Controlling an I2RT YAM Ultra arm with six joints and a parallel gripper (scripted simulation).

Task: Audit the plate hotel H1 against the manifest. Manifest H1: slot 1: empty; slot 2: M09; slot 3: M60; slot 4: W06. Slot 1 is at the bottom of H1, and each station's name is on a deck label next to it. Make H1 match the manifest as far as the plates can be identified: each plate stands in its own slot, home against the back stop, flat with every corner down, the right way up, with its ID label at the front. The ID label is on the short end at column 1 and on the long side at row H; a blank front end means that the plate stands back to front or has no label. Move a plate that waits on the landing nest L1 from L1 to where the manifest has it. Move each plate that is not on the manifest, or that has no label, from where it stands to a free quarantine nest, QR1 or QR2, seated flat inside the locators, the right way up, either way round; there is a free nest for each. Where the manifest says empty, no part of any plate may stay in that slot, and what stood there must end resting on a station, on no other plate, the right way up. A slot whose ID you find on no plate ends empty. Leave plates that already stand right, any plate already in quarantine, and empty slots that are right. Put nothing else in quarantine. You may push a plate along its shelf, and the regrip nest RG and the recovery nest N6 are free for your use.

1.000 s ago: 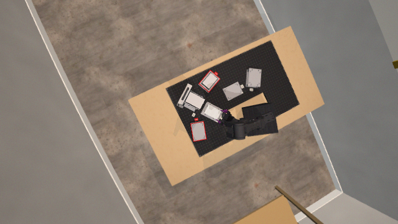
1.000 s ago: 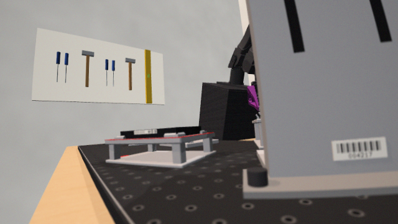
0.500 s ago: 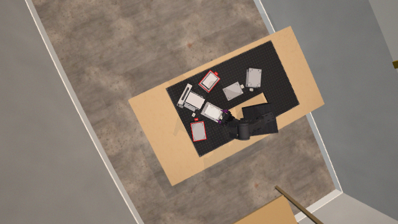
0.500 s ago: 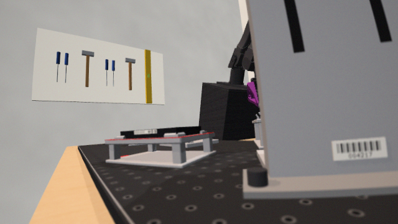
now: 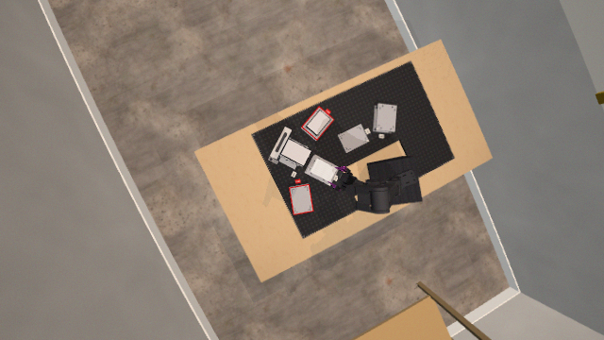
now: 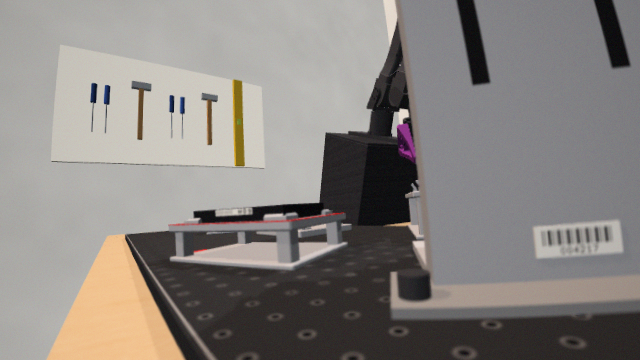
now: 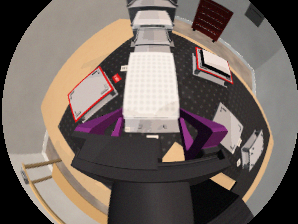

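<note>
Now: the white well plate 4 cm to the left of my hand and 4 cm ahead of it. The rest, counted from my hand: plate hotel H1 (25 cm ahead, 20 cm to the left, 3 cm above); red-rimmed nest (21 cm to the left, 9 cm below, 7 cm behind); black-sided plate (31 cm ahead, 7 cm below, 5 cm to the right).
</note>
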